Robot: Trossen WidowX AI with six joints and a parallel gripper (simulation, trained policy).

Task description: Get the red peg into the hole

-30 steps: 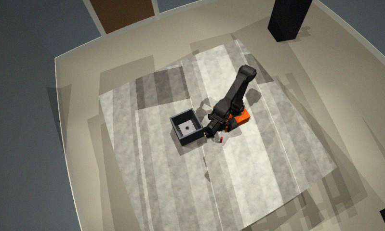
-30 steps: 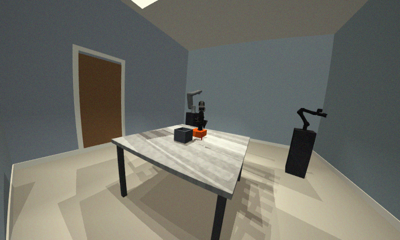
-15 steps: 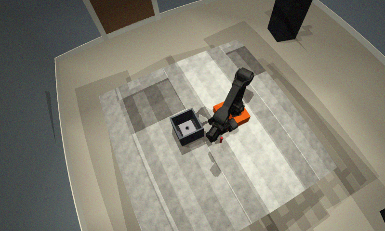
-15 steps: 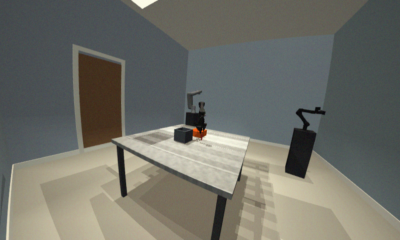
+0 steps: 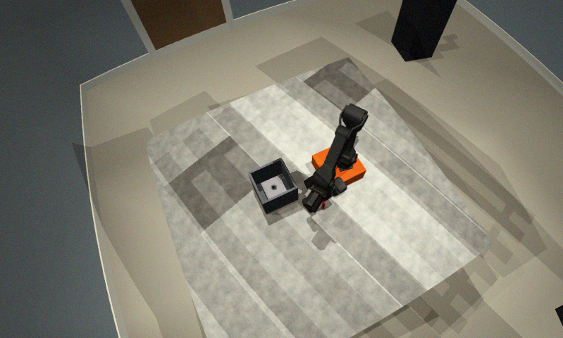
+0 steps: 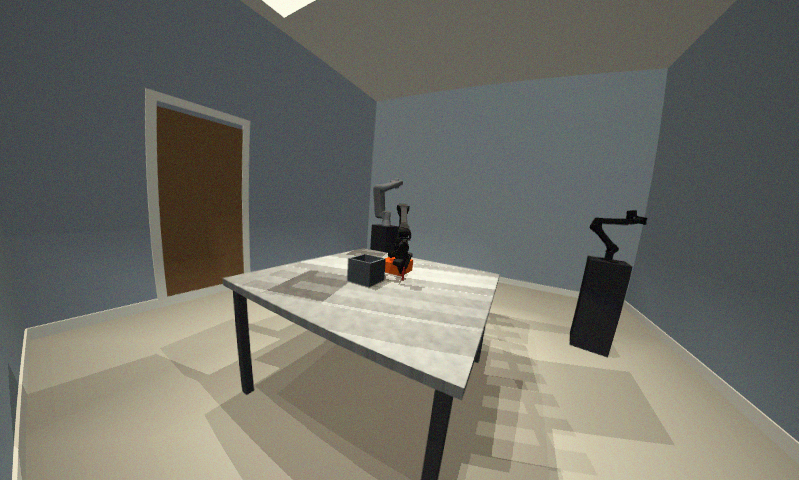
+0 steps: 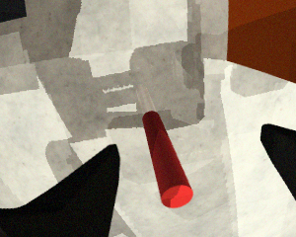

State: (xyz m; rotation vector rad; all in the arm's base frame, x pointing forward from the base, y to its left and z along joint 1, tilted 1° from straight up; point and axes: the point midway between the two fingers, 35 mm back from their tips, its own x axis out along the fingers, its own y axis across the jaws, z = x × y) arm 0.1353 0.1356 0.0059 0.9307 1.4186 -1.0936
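Now: gripper tip 1 cm to the right of the red peg, 1 cm short of it and 1 cm above it. From my gripper tip the other things lie so: pale plate: 20 cm ahead, 12 cm to the right, 1 cm below.
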